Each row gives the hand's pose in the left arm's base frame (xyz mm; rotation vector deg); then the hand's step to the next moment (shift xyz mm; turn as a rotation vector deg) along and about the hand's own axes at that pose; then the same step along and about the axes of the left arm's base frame.
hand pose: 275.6 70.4 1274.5 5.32 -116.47 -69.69
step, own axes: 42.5 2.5 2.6 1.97 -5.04 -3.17
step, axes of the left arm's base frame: -31.3 -14.4 25.2 -0.92 -5.87 -2.00
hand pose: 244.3 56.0 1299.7 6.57 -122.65 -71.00
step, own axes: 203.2 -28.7 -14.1 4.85 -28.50 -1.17
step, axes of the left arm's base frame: -157.8 -103.6 81.8 -9.89 -18.35 -20.06
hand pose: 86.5 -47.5 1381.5 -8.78 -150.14 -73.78
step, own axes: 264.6 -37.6 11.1 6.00 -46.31 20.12
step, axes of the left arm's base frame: -265.6 -14.8 27.8 -17.51 -12.39 -46.10
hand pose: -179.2 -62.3 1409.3 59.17 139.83 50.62
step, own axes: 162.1 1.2 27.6 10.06 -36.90 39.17
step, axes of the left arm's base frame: -94.3 131.0 -31.3 -5.37 3.49 -54.37
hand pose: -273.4 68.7 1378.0 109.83 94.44 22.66
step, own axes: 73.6 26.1 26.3 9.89 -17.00 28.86
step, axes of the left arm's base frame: 50.1 63.5 -15.7 4.68 4.22 -34.35
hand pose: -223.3 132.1 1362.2 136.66 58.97 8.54
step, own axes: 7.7 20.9 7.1 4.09 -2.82 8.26
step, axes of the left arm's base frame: 21.0 -9.5 3.9 3.54 0.93 -8.92
